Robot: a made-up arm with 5 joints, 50 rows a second.
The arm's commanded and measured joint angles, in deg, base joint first. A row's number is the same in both.
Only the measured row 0 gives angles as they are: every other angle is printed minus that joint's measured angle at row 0.
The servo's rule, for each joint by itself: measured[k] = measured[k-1] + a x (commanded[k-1-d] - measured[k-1]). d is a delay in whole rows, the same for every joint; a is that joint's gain. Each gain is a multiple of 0.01, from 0.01 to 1. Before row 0 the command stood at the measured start. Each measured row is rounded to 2 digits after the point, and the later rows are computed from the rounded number. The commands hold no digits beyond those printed.
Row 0, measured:
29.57 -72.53 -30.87 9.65 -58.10
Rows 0 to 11, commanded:
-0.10 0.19 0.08 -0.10 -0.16
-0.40 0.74 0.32 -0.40 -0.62
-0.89 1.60 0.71 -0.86 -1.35
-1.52 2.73 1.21 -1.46 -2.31
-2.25 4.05 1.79 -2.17 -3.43
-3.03 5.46 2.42 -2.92 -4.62
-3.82 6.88 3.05 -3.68 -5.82
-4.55 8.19 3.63 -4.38 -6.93
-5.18 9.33 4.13 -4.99 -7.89
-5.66 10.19 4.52 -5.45 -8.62
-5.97 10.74 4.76 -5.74 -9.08
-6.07 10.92 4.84 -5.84 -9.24
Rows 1 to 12, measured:
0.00 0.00 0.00 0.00 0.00
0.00 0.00 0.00 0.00 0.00
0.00 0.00 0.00 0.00 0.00
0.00 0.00 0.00 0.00 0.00
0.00 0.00 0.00 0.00 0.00
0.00 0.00 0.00 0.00 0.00
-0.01 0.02 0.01 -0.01 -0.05
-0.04 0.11 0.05 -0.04 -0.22
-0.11 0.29 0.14 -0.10 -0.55
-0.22 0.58 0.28 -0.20 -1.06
-0.38 1.00 0.48 -0.34 -1.75
-0.59 1.54 0.73 -0.52 -2.58
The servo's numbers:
d 6
a 0.08 0.12 0.13 0.07 0.29

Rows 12 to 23, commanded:
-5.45 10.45 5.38 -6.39 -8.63
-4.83 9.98 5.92 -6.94 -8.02
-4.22 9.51 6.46 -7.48 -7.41
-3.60 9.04 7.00 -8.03 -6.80
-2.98 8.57 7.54 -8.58 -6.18
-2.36 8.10 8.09 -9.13 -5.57
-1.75 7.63 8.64 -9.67 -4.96
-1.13 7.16 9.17 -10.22 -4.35
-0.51 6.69 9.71 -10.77 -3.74
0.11 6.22 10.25 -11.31 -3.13
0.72 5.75 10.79 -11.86 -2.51
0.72 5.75 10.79 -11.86 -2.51
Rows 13 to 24, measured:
-0.85 2.18 1.03 -0.74 -3.52
-1.15 2.90 1.37 -0.99 -4.51
-1.47 3.67 1.73 -1.27 -5.49
-1.81 4.45 2.09 -1.56 -6.40
-2.14 5.20 2.44 -1.85 -7.18
-2.45 5.89 2.75 -2.13 -7.78
-2.69 6.44 3.09 -2.43 -8.03
-2.86 6.86 3.46 -2.75 -8.03
-2.97 7.18 3.85 -3.08 -7.85
-3.02 7.40 4.26 -3.43 -7.55
-3.02 7.54 4.69 -3.79 -7.15
-2.97 7.61 5.13 -4.16 -6.69

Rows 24 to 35, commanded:
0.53 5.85 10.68 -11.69 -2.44
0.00 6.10 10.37 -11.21 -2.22
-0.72 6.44 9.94 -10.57 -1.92
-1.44 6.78 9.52 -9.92 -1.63
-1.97 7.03 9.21 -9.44 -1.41
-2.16 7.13 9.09 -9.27 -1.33
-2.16 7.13 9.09 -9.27 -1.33
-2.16 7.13 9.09 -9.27 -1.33
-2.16 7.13 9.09 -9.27 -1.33
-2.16 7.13 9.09 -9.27 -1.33
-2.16 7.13 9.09 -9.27 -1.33
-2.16 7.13 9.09 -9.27 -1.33
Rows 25 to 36, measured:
-2.87 7.61 5.59 -4.55 -6.19
-2.73 7.56 6.06 -4.95 -5.66
-2.55 7.46 6.53 -5.36 -5.10
-2.34 7.31 7.01 -5.78 -4.53
-2.10 7.12 7.50 -6.21 -3.94
-1.87 6.96 7.93 -6.61 -3.53
-1.68 6.83 8.29 -6.97 -3.21
-1.55 6.74 8.56 -7.27 -2.92
-1.48 6.70 8.74 -7.50 -2.63
-1.48 6.71 8.84 -7.67 -2.34
-1.52 6.75 8.89 -7.79 -2.07
-1.57 6.80 8.92 -7.89 -1.86

